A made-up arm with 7 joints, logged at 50 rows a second.
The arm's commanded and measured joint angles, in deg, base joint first. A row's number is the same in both.
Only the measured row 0 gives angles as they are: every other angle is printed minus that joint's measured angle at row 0.
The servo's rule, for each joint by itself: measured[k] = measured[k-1] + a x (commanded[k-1-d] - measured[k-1]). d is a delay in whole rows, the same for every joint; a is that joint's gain. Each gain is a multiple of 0.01, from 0.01 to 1. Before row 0 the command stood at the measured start. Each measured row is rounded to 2 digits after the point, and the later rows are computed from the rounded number. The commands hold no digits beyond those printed.
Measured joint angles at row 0: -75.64, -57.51, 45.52, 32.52, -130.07, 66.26, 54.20
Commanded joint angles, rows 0 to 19: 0.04, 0.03, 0.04, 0.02, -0.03, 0.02, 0.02; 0.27, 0.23, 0.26, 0.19, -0.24, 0.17, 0.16; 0.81, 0.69, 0.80, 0.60, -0.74, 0.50, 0.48; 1.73, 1.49, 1.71, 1.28, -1.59, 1.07, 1.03; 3.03, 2.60, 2.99, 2.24, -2.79, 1.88, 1.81; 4.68, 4.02, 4.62, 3.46, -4.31, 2.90, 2.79; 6.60, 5.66, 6.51, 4.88, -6.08, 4.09, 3.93; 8.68, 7.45, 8.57, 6.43, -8.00, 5.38, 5.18; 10.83, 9.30, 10.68, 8.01, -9.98, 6.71, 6.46; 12.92, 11.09, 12.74, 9.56, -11.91, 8.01, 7.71; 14.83, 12.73, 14.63, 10.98, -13.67, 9.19, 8.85; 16.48, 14.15, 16.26, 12.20, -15.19, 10.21, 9.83; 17.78, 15.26, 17.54, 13.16, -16.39, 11.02, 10.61; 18.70, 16.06, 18.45, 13.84, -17.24, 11.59, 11.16; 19.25, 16.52, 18.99, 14.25, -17.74, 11.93, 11.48; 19.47, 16.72, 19.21, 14.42, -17.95, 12.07, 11.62; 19.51, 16.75, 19.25, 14.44, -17.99, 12.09, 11.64; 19.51, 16.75, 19.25, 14.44, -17.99, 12.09, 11.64; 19.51, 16.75, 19.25, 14.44, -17.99, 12.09, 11.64; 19.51, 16.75, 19.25, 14.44, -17.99, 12.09, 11.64
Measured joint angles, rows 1 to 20: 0.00, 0.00, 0.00, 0.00, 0.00, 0.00, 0.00; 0.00, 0.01, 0.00, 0.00, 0.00, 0.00, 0.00; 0.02, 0.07, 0.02, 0.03, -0.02, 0.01, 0.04; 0.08, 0.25, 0.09, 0.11, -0.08, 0.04, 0.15; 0.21, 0.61, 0.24, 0.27, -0.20, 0.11, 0.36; 0.44, 1.19, 0.49, 0.55, -0.41, 0.23, 0.71; 0.78, 2.01, 0.86, 0.96, -0.72, 0.42, 1.21; 1.25, 3.07, 1.37, 1.51, -1.15, 0.68, 1.86; 1.84, 4.34, 2.02, 2.20, -1.70, 1.01, 2.66; 2.56, 5.78, 2.80, 3.01, -2.36, 1.41, 3.57; 3.39, 7.32, 3.69, 3.93, -3.12, 1.87, 4.56; 4.31, 8.89, 4.67, 4.92, -3.96, 2.38, 5.59; 5.28, 10.42, 5.71, 5.94, -4.86, 2.93, 6.61; 6.28, 11.82, 6.77, 6.95, -5.78, 3.50, 7.57; 7.27, 13.05, 7.82, 7.91, -6.70, 4.07, 8.43; 8.23, 14.06, 8.83, 8.80, -7.58, 4.62, 9.16; 9.13, 14.83, 9.76, 9.59, -8.41, 5.14, 9.75; 9.96, 15.39, 10.61, 10.27, -9.18, 5.63, 10.20; 10.72, 15.78, 11.39, 10.85, -9.88, 6.08, 10.55; 11.42, 16.06, 12.10, 11.35, -10.53, 6.50, 10.81
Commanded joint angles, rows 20 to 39: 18.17, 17.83, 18.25, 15.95, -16.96, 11.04, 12.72; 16.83, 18.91, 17.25, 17.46, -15.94, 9.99, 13.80; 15.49, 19.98, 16.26, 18.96, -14.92, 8.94, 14.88; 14.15, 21.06, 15.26, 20.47, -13.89, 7.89, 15.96; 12.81, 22.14, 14.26, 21.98, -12.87, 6.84, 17.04; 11.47, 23.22, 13.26, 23.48, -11.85, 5.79, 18.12; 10.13, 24.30, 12.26, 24.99, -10.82, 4.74, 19.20; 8.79, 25.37, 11.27, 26.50, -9.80, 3.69, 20.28; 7.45, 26.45, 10.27, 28.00, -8.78, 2.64, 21.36; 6.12, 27.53, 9.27, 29.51, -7.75, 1.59, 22.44; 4.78, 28.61, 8.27, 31.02, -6.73, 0.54, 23.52; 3.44, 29.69, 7.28, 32.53, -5.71, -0.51, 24.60; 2.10, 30.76, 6.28, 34.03, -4.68, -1.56, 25.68; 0.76, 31.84, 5.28, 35.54, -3.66, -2.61, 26.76; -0.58, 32.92, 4.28, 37.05, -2.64, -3.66, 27.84; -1.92, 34.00, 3.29, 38.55, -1.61, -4.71, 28.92; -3.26, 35.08, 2.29, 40.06, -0.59, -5.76, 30.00; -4.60, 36.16, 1.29, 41.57, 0.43, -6.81, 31.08; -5.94, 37.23, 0.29, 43.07, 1.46, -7.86, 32.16; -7.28, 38.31, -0.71, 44.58, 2.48, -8.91, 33.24
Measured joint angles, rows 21 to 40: 12.07, 16.26, 12.74, 11.78, -11.13, 6.89, 11.01; 12.56, 16.72, 13.24, 12.36, -11.60, 7.18, 11.42; 12.90, 17.36, 13.60, 13.07, -11.95, 7.38, 11.99; 13.11, 18.12, 13.84, 13.89, -12.19, 7.49, 12.68; 13.19, 18.97, 13.97, 14.81, -12.33, 7.52, 13.47; 13.16, 19.89, 14.00, 15.81, -12.37, 7.47, 14.33; 13.02, 20.86, 13.93, 16.88, -12.33, 7.35, 15.24; 12.79, 21.86, 13.78, 18.02, -12.21, 7.17, 16.19; 12.47, 22.88, 13.55, 19.21, -12.02, 6.93, 17.17; 12.07, 23.92, 13.25, 20.44, -11.76, 6.63, 18.18; 11.59, 24.97, 12.89, 21.71, -11.44, 6.28, 19.20; 11.05, 26.03, 12.47, 23.01, -11.06, 5.88, 20.24; 10.44, 27.09, 12.00, 24.34, -10.63, 5.43, 21.29; 9.77, 28.15, 11.49, 25.70, -10.15, 4.94, 22.34; 9.05, 29.22, 10.93, 27.08, -9.63, 4.41, 23.40; 8.28, 30.29, 10.33, 28.48, -9.07, 3.85, 24.47; 7.46, 31.37, 9.70, 29.89, -8.47, 3.25, 25.54; 6.60, 32.45, 9.03, 31.31, -7.84, 2.62, 26.61; 5.70, 33.53, 8.33, 32.75, -7.18, 1.96, 27.68; 4.77, 34.60, 7.61, 34.19, -6.49, 1.27, 28.76
